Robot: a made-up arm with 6 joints. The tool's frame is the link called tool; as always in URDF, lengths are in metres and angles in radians. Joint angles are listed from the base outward.
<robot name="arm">
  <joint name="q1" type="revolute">
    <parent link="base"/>
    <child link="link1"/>
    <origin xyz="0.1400 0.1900 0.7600" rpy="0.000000 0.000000 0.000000"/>
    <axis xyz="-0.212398 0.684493 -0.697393"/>
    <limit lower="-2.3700" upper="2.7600"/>
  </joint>
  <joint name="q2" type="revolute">
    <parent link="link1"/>
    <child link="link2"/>
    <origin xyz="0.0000 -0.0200 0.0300" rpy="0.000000 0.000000 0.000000"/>
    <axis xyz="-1 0 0"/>
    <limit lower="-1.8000" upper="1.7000"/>
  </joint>
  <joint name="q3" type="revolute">
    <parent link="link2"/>
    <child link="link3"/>
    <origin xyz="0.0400 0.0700 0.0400" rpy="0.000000 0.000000 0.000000"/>
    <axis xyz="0 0 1"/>
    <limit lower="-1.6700" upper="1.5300"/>
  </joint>
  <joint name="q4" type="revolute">
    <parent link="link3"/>
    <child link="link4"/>
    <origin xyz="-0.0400 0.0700 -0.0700" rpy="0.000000 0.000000 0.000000"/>
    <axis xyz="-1 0 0"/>
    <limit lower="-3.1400" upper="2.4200"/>
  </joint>
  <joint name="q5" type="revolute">
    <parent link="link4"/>
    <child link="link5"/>
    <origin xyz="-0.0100 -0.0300 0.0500" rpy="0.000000 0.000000 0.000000"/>
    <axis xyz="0 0 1"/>
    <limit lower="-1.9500" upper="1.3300"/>
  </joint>
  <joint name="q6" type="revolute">
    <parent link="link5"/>
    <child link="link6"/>
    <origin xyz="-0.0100 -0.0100 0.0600" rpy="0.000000 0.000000 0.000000"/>
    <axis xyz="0 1 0"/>
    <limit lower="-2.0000" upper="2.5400"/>
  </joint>
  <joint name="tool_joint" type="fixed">
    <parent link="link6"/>
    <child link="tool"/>
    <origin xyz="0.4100 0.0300 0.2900" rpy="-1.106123 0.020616 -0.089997"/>
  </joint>
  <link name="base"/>
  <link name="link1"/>
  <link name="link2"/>
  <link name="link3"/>
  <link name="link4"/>
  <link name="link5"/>
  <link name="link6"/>
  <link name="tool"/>
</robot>
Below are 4 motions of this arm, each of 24 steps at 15 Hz.
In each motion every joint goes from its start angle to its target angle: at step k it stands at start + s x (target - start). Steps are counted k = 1, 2, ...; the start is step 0. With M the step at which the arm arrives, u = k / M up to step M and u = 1 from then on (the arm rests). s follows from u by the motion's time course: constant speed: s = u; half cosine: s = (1 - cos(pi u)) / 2; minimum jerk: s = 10 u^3 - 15 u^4 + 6 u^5.
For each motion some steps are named. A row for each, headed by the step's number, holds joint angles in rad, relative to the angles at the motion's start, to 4 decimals.
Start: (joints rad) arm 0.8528 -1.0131 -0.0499 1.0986 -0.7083 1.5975
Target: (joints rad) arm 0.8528 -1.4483 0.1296 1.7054 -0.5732 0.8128
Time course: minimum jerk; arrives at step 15
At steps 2, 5, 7, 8, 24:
2: 0.0000 -0.0084 0.0034 0.0117 0.0026 -0.0151
5: 0.0000 -0.0913 0.0377 0.1274 0.0284 -0.1647
7: 0.0000 -0.1905 0.0786 0.2656 0.0591 -0.3435
8: 0.0000 -0.2447 0.1009 0.3412 0.0760 -0.4412
24: 0.0000 -0.4352 0.1795 0.6068 0.1351 -0.7847

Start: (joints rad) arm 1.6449 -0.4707 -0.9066 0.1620 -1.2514 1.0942
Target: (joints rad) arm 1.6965 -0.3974 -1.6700 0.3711 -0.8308 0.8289
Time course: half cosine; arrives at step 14
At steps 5, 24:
5: 0.0146 0.0207 -0.2161 0.0592 0.1191 -0.0751
24: 0.0516 0.0733 -0.7634 0.2091 0.4206 -0.2653

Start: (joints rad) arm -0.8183 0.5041 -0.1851 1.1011 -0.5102 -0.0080
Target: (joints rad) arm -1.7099 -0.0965 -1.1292 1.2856 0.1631 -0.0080
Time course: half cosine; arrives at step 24
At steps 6, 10, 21, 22, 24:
6: -0.1306 -0.0880 -0.1383 0.0270 0.0986 0.0000
10: -0.3304 -0.2226 -0.3499 0.0684 0.2495 0.0000
21: -0.8577 -0.5777 -0.9082 0.1775 0.6477 0.0000
22: -0.8764 -0.5904 -0.9280 0.1814 0.6618 0.0000
24: -0.8916 -0.6006 -0.9441 0.1845 0.6733 0.0000

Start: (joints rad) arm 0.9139 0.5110 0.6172 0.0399 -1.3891 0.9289
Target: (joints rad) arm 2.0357 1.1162 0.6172 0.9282 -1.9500 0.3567
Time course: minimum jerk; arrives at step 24
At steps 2, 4, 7, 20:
2: 0.0057 0.0031 0.0000 0.0045 -0.0029 -0.0029
4: 0.0398 0.0215 0.0000 0.0315 -0.0199 -0.0203
7: 0.1708 0.0921 0.0000 0.1352 -0.0854 -0.0871
20: 1.0820 0.5837 0.0000 0.8568 -0.5410 -0.5519

